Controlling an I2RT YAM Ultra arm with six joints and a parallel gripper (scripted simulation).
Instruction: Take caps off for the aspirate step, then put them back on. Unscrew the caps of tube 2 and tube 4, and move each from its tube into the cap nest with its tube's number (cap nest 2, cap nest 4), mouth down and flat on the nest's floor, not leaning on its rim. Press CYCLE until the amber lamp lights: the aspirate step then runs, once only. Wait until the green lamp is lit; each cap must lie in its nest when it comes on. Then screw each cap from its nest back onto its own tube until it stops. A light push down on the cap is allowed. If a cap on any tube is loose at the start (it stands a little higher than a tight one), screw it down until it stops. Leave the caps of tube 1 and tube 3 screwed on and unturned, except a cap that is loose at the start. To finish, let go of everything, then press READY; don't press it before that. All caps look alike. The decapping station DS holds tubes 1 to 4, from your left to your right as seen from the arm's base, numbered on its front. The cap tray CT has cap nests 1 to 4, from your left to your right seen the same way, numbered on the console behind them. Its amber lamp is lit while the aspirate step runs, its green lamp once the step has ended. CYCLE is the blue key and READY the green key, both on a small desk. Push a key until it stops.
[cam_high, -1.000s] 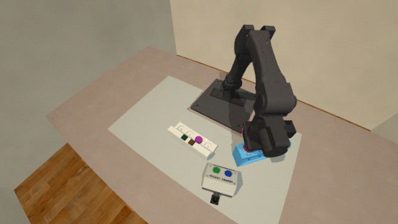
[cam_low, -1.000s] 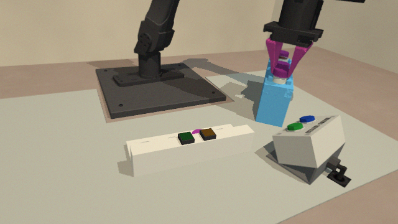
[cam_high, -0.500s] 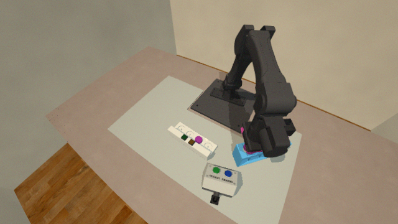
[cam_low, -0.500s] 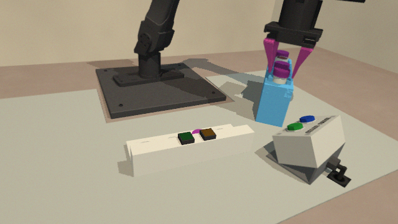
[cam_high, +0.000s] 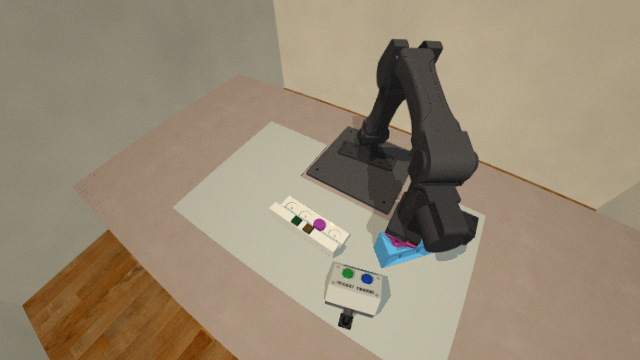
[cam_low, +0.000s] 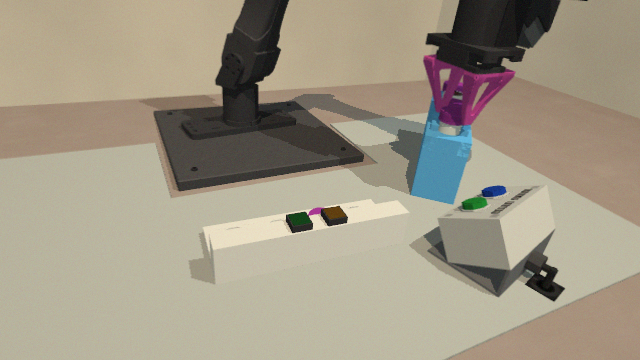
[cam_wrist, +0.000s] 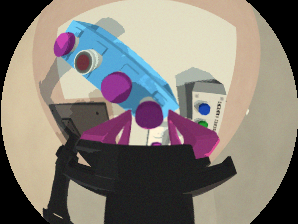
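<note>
My gripper is now 110 mm short of the green ready key, 80 mm to the left of it and 60 mm above it. Round my hand: blue cycle key (110 mm ahead, 60 mm below, 30 mm to the right).
</note>
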